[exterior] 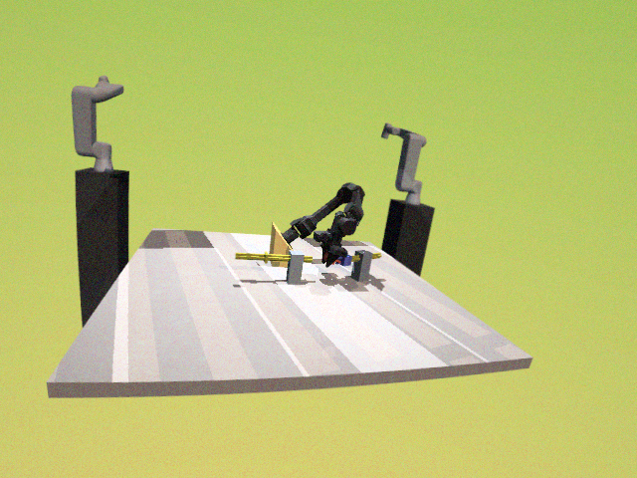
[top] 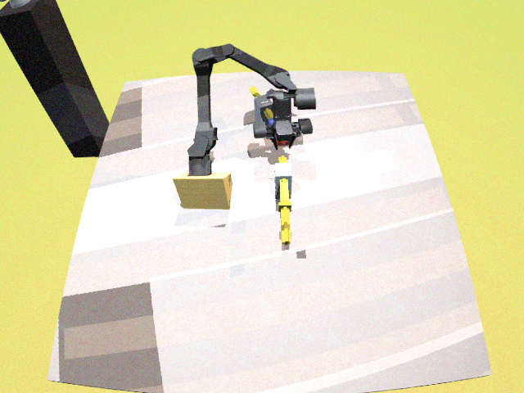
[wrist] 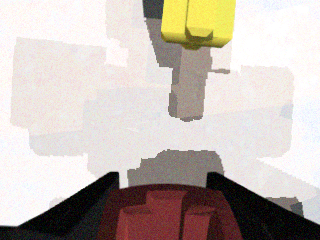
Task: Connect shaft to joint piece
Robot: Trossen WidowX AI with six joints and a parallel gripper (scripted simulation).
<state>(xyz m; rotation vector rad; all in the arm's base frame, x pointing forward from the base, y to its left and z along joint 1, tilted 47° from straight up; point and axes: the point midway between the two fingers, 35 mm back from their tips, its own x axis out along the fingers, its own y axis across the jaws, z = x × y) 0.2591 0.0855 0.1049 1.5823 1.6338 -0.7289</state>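
The red square joint piece lies 20 mm to the left of my gripper tip and 30 mm above it.
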